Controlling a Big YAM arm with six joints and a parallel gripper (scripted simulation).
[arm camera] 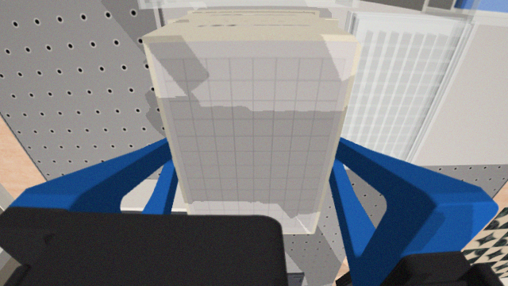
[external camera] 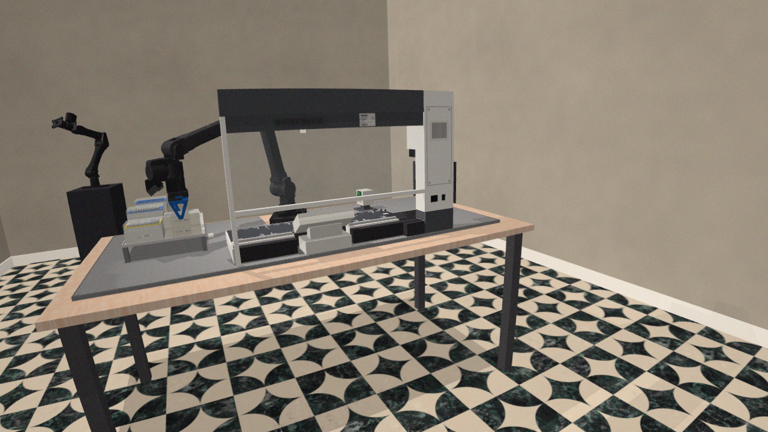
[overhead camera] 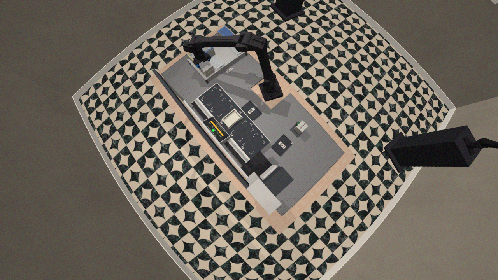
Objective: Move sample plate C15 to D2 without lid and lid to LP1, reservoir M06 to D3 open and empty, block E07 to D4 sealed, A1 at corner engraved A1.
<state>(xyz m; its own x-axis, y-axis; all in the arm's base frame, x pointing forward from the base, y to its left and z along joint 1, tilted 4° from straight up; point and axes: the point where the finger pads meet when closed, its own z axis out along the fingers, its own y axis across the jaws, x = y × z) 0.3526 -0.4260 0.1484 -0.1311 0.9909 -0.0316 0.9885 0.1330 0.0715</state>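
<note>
Right now my hand is 50 mm above the white block. The rest, counted from my hand: clear plate lid 110 mm behind, 60 mm below, 10 mm to the right; shelf label 170 mm behind, 130 mm below, 80 mm to the left; shelf 150 mm behind, 90 mm to the right, 80 mm below.
</note>
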